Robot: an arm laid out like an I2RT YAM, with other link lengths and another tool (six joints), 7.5 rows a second.
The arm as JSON. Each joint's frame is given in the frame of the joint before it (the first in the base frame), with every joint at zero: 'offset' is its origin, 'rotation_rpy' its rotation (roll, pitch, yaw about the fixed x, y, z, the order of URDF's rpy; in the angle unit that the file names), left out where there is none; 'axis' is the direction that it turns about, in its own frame. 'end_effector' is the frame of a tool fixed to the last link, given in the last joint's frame.
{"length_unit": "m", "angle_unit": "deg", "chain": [
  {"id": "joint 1", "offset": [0.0, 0.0, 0.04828], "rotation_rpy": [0.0, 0.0, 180.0], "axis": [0.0, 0.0, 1.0]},
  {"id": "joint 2", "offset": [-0.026, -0.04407, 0.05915], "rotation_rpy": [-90.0, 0.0, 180.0], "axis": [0.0, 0.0, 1.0]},
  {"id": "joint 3", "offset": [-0.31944, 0.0, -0.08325], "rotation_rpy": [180.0, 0.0, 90.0], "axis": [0.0, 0.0, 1.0]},
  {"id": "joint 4", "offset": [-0.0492, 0.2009, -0.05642], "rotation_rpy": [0.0, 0.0, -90.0], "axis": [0.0, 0.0, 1.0]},
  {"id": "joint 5", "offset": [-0.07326, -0.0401, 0.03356], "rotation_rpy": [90.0, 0.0, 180.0], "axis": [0.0, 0.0, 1.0]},
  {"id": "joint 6", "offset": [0.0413, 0.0, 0.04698], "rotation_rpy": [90.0, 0.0, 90.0], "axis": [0.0, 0.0, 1.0]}
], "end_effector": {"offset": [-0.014, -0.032, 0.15], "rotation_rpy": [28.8, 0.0, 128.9]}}
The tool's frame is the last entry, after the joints.
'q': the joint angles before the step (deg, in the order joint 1, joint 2, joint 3, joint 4, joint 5, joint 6). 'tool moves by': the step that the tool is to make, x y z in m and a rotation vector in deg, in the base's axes. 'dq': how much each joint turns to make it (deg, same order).
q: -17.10, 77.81, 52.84, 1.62, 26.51, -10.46
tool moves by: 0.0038, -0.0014, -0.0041, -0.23, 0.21, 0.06
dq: -0.05, 0.95, -0.50, 1.46, 0.01, -0.34
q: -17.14, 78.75, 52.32, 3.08, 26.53, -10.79
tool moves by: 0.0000, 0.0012, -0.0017, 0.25, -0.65, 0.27
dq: -0.01, -0.11, -1.03, 1.32, -0.42, 0.32
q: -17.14, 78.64, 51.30, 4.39, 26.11, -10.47
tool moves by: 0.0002, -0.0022, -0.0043, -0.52, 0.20, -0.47
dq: -0.04, 0.51, -1.08, 1.72, 0.61, -0.39
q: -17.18, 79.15, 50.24, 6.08, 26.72, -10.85
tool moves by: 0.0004, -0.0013, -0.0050, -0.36, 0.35, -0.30
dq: 0.03, 0.52, -1.00, 1.43, 0.48, -0.32
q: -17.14, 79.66, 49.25, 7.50, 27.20, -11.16
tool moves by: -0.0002, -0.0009, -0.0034, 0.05, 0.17, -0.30
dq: 0.00, 0.29, -0.54, 0.60, 0.28, 0.13
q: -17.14, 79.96, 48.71, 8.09, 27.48, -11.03
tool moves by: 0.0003, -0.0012, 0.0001, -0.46, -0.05, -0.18
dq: -0.05, 0.19, -0.27, 0.82, 0.29, -0.38
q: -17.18, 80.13, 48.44, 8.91, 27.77, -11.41
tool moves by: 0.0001, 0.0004, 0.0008, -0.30, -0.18, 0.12
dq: 0.05, -0.07, -0.26, 0.58, 0.03, -0.27
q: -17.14, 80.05, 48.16, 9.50, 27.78, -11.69
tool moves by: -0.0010, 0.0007, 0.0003, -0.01, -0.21, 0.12
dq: -0.01, -0.27, -0.34, 0.27, -0.14, 0.00
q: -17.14, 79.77, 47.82, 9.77, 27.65, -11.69
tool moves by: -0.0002, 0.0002, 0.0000, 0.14, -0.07, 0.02
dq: -0.01, -0.06, 0.00, -0.11, -0.09, 0.15
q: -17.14, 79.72, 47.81, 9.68, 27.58, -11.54
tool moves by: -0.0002, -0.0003, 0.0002, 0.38, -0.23, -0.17
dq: -0.03, -0.01, 0.15, -0.29, -0.04, 0.51
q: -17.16, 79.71, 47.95, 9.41, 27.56, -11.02
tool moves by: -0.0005, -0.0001, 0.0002, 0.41, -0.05, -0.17
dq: 0.00, -0.08, 0.31, -0.70, 0.00, 0.50
